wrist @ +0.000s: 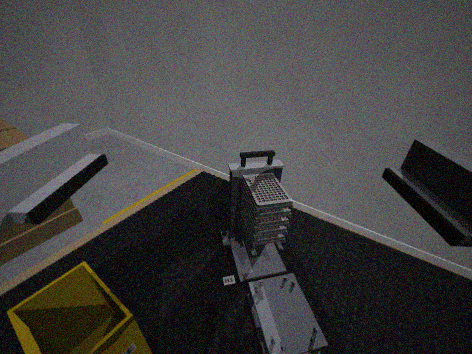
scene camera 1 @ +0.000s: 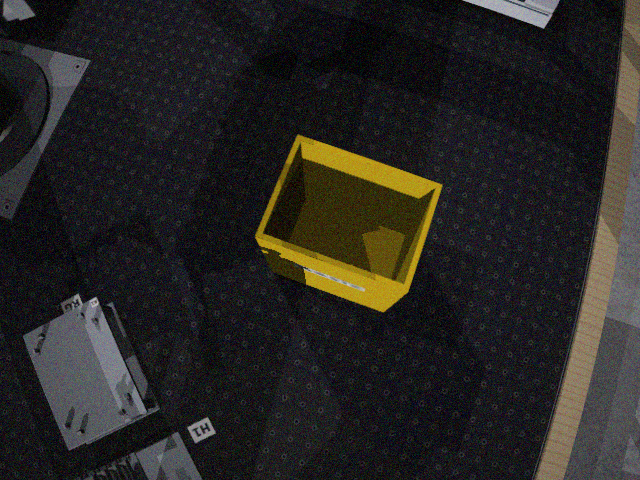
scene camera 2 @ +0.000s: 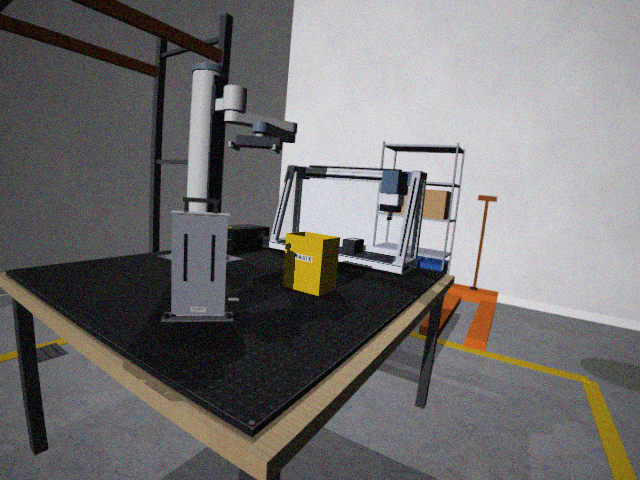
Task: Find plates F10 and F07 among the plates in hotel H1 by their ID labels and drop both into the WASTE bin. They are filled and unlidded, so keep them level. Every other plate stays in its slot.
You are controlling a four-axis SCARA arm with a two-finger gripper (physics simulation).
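Places are measured from the arm's base along level axes (x right, y back, z down), in millimetres.
Where they show: gripper, fingertip midpoint: (wrist: 244, 150) (scene camera 2: 251, 145).
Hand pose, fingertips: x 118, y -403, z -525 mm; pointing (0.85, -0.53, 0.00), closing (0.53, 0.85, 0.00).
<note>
Things, the pixels of their centre, and the offset from my fingertips.
- yellow WASTE bin at the middle of its body: (scene camera 1: 346, 234) (wrist: 91, 340) (scene camera 2: 311, 262) dy -243, dx -92, dz +412 mm
- RG tag at the middle of its body: (scene camera 1: 72, 305) dy +97, dx +110, dz +512 mm
- H1 tag at the middle of its body: (scene camera 1: 201, 430) (wrist: 229, 280) dy -144, dx +200, dz +512 mm
My gripper (scene camera 2: 253, 148) (wrist: 244, 150) is open, with nothing between its fingers, high above the table. In the wrist view, hotel H1 (wrist: 233, 187) stands ahead between the widely spread fingers and some way below and beyond them. Its stacked plates (wrist: 272, 221) face the camera; a well grid shows on the top one, and ID labels are too small and dark to read. The hotel shows its grey back (scene camera 2: 199, 273) in scene camera 2. The yellow WASTE bin (scene camera 1: 356, 166) (scene camera 2: 306, 274) (wrist: 136, 341) stands upright; no plate shows in the visible part of its inside.
A low grey stand (scene camera 1: 72, 372) (wrist: 295, 315) beside the RG tag (scene camera 1: 72, 304) is close in front of the hotel. The H1 tag (scene camera 1: 201, 429) (wrist: 228, 280) lies beside the hotel base. A gantry machine (scene camera 2: 336, 251) stands behind the bin in scene camera 2.
</note>
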